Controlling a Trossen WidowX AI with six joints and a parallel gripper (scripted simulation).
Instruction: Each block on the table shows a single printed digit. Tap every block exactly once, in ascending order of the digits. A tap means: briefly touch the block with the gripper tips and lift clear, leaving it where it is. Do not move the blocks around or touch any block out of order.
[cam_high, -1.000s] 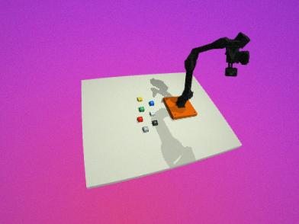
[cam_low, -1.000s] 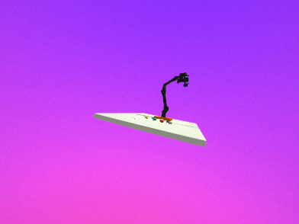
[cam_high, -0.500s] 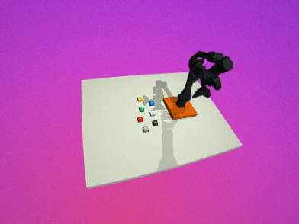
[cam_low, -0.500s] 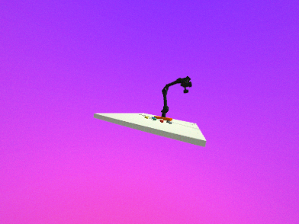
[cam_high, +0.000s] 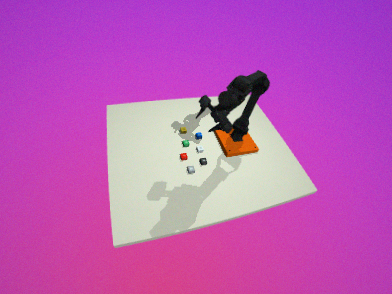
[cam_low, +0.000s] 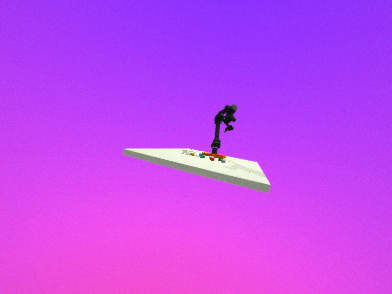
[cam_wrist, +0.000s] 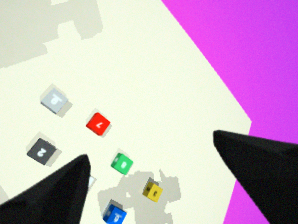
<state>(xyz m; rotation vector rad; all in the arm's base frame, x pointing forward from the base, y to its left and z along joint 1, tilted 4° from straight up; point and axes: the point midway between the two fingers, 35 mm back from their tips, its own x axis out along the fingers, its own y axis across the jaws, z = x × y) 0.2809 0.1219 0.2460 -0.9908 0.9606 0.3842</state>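
My gripper tip is now 250 mm above the white block, 60 mm to the left of it and 50 mm past it. Round my gripper tip: black block 250 mm below, 40 mm behind, 30 mm to the left; then red block 250 mm below, 60 mm ahead, 20 mm to the right; then grey block 250 mm below, 70 mm to the left, 30 mm ahead.
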